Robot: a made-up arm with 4 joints.
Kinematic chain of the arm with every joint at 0, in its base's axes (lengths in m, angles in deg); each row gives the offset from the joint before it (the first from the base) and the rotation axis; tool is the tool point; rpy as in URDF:
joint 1: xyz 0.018 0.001 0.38 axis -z
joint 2: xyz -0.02 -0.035 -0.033 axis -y
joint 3: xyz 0 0.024 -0.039 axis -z
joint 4: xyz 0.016 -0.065 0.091 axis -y
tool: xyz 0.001 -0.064 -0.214 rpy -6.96 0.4 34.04
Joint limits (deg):
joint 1: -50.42..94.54
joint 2: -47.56..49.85
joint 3: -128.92..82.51
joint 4: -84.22..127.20
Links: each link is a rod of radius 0.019 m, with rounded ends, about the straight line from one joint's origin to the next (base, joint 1, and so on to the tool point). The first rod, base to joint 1, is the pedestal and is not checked.
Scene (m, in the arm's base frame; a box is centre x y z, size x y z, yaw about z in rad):
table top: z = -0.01
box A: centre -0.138 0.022 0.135 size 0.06 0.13 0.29 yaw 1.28
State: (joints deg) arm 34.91 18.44 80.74 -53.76
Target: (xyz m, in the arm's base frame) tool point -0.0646 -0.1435 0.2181
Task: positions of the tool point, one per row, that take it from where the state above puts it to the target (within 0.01 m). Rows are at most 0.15 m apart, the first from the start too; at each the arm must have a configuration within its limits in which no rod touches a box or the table.
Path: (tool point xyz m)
1: -0.0817 0.1880 0.2681
2: -0.1286 0.1750 0.3140
3: -0.1615 0.1489 0.3619
4: -0.1770 0.1176 0.4083
5: -0.2123 0.0175 0.3798
6: -0.1960 -0.0870 0.3475
7: -0.1320 -0.1693 0.3127
8: -0.1390 -0.1492 0.2728
9: -0.1348 -0.1276 0.2359
10: -0.1196 -0.1107 0.2064
11: -0.0979 -0.1040 0.1880
12: -0.0767 -0.1095 0.1833
13: -0.0639 -0.1249 0.1935
14: -0.0646 -0.1435 0.2181

